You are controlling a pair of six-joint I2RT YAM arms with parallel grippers.
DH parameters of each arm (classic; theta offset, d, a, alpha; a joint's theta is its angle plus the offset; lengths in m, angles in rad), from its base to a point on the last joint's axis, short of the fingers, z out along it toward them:
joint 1: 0 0.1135 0.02 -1.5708
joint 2: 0 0 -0.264 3.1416
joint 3: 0.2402 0 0.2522 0
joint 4: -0.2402 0 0.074 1.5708
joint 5: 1.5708 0 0 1.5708
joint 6: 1.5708 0.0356 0 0
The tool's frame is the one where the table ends.
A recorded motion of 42 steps. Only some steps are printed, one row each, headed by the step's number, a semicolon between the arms.
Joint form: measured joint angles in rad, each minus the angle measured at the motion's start. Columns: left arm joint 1, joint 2, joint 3, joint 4, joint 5, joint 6; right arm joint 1, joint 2, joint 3, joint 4, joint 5, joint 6.
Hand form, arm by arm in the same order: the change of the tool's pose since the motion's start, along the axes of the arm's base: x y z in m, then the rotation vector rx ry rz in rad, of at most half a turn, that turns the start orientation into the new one. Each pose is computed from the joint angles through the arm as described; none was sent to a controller.
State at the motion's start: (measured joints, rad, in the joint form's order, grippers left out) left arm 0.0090 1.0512 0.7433 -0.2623 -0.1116 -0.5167; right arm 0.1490 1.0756 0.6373 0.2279 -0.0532 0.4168
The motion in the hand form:
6: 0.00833 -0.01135 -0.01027 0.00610 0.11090 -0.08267; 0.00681 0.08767 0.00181 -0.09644 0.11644 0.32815
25: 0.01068 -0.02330 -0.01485 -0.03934 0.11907 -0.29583; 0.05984 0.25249 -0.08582 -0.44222 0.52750 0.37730
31: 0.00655 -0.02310 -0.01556 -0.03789 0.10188 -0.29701; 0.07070 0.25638 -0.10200 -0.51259 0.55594 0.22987
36: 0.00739 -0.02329 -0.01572 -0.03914 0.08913 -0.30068; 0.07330 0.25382 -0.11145 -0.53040 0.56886 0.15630
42: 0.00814 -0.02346 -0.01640 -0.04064 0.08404 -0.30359; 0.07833 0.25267 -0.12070 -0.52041 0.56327 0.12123
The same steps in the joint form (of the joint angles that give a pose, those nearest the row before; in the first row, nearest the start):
6: -0.0431 0.0683 0.0324 -0.0725 0.0294 0.0271; 0.3079 0.1576 0.1576 -0.1427 -0.0042 -0.0607
25: -0.0652 0.0862 0.0271 -0.0588 0.2113 0.1015; 0.6306 0.8698 0.7118 -0.5119 0.2724 -0.0168
31: -0.0653 0.0637 0.0061 -0.0431 0.2121 0.1018; 0.6306 0.9495 0.7748 -0.5699 0.4154 0.0278
36: -0.0652 0.0645 0.0015 -0.0252 0.2163 0.1019; 0.6268 0.9735 0.7763 -0.5810 0.4761 0.0626
42: -0.0653 0.0671 -0.0015 -0.0145 0.2197 0.1018; 0.6184 0.9979 0.7717 -0.5482 0.4975 0.0797

